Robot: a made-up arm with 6 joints. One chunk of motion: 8 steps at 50 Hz.
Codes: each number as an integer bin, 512 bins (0 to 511) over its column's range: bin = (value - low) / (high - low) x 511, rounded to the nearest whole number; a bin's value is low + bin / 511 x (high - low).
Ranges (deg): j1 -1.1..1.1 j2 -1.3..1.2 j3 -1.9..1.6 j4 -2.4..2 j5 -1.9..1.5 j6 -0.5..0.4
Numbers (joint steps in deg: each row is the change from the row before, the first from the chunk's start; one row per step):
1: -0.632 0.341 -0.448 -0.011 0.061 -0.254
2: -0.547 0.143 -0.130 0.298 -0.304 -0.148
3: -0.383 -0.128 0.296 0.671 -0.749 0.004
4: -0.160 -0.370 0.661 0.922 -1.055 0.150
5: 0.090 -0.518 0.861 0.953 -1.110 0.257
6: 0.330 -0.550 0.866 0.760 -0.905 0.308
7: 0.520 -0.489 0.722 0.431 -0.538 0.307
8: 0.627 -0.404 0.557 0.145 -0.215 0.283
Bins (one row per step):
1: 109 335 212 277 295 140
2: 128 295 258 313 240 200
3: 167 240 321 357 173 286
4: 218 190 374 386 127 369
5: 276 160 403 389 119 430
6: 332 153 404 367 150 459
7: 376 166 383 329 205 458
8: 401 183 359 296 253 445

